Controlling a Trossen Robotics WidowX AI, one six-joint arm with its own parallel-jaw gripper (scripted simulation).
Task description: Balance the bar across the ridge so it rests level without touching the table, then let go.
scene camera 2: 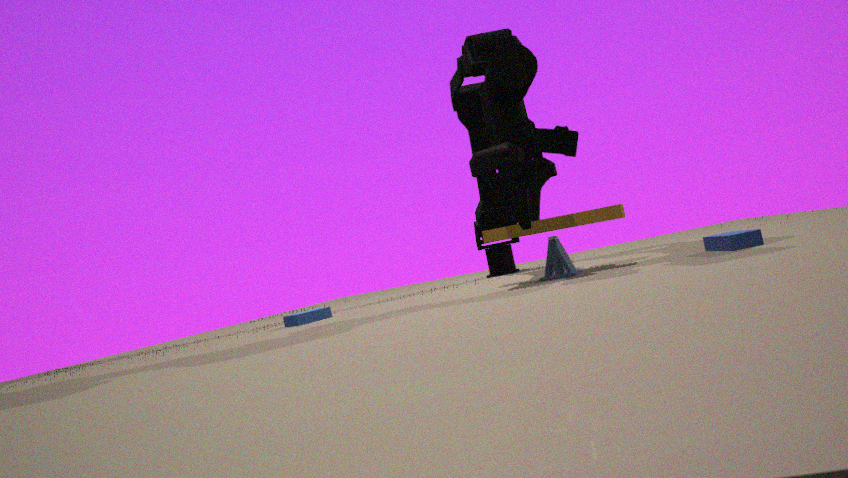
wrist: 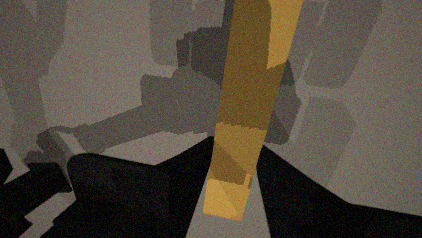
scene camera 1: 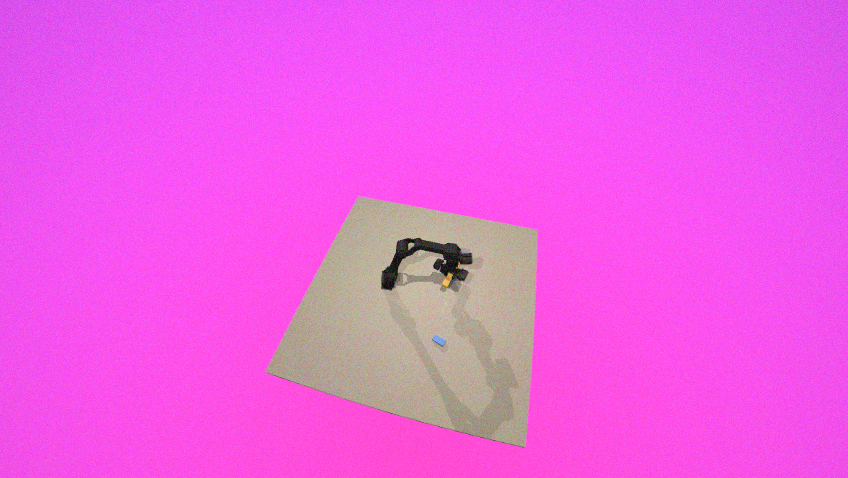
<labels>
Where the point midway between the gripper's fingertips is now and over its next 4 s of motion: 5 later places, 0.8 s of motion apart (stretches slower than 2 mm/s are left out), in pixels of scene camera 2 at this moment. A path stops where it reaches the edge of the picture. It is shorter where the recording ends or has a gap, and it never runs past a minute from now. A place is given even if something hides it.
My gripper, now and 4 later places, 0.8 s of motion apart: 531,228; 531,230; 531,232; 532,233; 516,164
</labels>
